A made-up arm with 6 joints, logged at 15 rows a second.
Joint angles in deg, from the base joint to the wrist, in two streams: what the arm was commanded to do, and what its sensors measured. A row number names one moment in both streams.
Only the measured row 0 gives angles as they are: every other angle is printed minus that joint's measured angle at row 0.
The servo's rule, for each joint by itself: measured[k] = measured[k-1] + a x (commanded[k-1-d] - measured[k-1]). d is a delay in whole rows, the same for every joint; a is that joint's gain. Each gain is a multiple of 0.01, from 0.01 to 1. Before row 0 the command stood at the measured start. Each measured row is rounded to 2 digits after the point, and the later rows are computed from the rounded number. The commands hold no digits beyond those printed.
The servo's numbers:
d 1
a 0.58 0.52 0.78 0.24 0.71 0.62
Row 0, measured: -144.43, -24.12, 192.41, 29.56, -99.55, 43.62
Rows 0 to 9, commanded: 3.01, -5.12, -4.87, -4.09, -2.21, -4.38; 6.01, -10.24, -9.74, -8.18, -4.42, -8.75; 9.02, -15.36, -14.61, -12.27, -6.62, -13.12; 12.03, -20.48, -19.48, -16.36, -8.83, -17.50; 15.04, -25.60, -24.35, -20.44, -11.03, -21.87; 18.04, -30.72, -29.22, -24.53, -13.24, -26.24; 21.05, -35.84, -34.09, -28.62, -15.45, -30.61; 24.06, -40.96, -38.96, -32.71, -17.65, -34.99; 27.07, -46.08, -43.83, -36.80, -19.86, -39.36; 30.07, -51.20, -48.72, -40.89, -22.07, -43.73
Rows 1 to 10, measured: 0.00, 0.00, 0.00, 0.00, 0.00, 0.00; 1.75, -2.66, -3.80, -0.98, -1.57, -2.72; 4.22, -6.60, -8.43, -2.71, -3.59, -6.46; 7.00, -11.16, -13.25, -5.00, -5.74, -10.59; 9.92, -16.01, -18.11, -7.73, -7.93, -14.87; 12.89, -21.00, -22.98, -10.78, -10.13, -19.21; 15.88, -26.05, -27.85, -14.08, -12.34, -23.57; 18.88, -31.14, -32.72, -17.57, -14.55, -27.93; 21.88, -36.25, -37.59, -21.20, -16.75, -32.31; 24.89, -41.36, -42.46, -24.94, -18.96, -36.68
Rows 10 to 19, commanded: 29.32, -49.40, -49.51, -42.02, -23.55, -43.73; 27.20, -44.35, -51.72, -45.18, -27.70, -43.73; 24.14, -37.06, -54.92, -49.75, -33.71, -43.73; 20.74, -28.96, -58.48, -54.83, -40.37, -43.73; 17.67, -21.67, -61.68, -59.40, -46.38, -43.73; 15.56, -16.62, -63.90, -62.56, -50.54, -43.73; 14.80, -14.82, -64.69, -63.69, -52.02, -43.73; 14.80, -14.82, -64.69, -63.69, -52.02, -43.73; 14.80, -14.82, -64.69, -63.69, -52.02, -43.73; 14.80, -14.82, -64.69, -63.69, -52.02, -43.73
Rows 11 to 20, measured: 27.89, -46.48, -47.34, -28.77, -21.17, -41.05; 28.72, -48.00, -49.03, -31.95, -22.86, -42.71; 27.84, -46.10, -51.13, -35.13, -26.30, -43.34; 25.69, -41.40, -54.09, -38.64, -31.56, -43.58; 22.82, -34.93, -57.51, -42.53, -37.82, -43.67; 19.83, -28.03, -60.76, -46.58, -43.90, -43.71; 17.35, -22.10, -63.21, -50.42, -48.61, -43.72; 15.87, -18.31, -64.36, -53.60, -51.03, -43.73; 15.25, -16.50, -64.62, -56.02, -51.73, -43.73; 14.99, -15.63, -64.67, -57.86, -51.94, -43.73
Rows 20 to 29, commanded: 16.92, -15.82, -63.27, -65.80, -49.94, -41.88; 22.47, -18.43, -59.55, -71.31, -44.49, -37.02; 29.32, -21.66, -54.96, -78.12, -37.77, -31.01; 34.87, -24.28, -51.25, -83.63, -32.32, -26.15; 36.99, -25.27, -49.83, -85.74, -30.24, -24.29; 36.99, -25.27, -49.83, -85.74, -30.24, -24.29; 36.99, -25.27, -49.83, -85.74, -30.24, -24.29; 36.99, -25.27, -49.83, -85.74, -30.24, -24.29; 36.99, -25.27, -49.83, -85.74, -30.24, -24.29; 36.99, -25.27, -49.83, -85.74, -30.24, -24.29
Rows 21 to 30, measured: 14.88, -15.21, -64.69, -59.26, -52.00, -43.73; 16.06, -15.53, -63.58, -60.83, -50.54, -42.58; 19.78, -17.04, -60.44, -63.35, -46.24, -39.13; 25.31, -19.44, -56.17, -66.89, -40.23, -34.10; 30.85, -21.96, -52.33, -70.91, -34.61, -29.17; 34.41, -23.68, -50.38, -74.47, -31.51, -26.14; 35.91, -24.51, -49.95, -77.17, -30.61, -24.99; 36.54, -24.91, -49.86, -79.23, -30.35, -24.56; 36.80, -25.10, -49.84, -80.79, -30.27, -24.39; 36.91, -25.19, -49.83, -81.98, -30.25, -24.33
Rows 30 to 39, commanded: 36.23, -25.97, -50.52, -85.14, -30.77, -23.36; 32.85, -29.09, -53.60, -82.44, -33.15, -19.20; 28.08, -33.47, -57.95, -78.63, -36.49, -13.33; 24.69, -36.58, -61.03, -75.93, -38.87, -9.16; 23.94, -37.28, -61.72, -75.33, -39.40, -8.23; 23.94, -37.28, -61.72, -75.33, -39.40, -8.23; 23.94, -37.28, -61.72, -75.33, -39.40, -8.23; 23.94, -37.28, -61.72, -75.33, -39.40, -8.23; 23.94, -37.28, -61.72, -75.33, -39.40, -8.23; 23.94, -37.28, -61.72, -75.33, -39.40, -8.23
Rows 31 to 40, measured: 36.96, -25.23, -49.83, -82.88, -30.24, -24.31; 36.54, -25.61, -50.37, -83.42, -30.62, -23.72; 34.40, -27.42, -52.89, -83.18, -32.42, -20.92; 30.73, -30.57, -56.84, -82.09, -35.31, -16.21; 27.23, -33.70, -60.11, -80.61, -37.84, -11.84; 25.32, -35.56, -61.37, -79.34, -38.95, -9.60; 24.52, -36.45, -61.64, -78.38, -39.27, -8.75; 24.18, -36.88, -61.70, -77.65, -39.36, -8.43; 24.04, -37.09, -61.72, -77.09, -39.39, -8.31; 23.98, -37.19, -61.72, -76.67, -39.40, -8.26
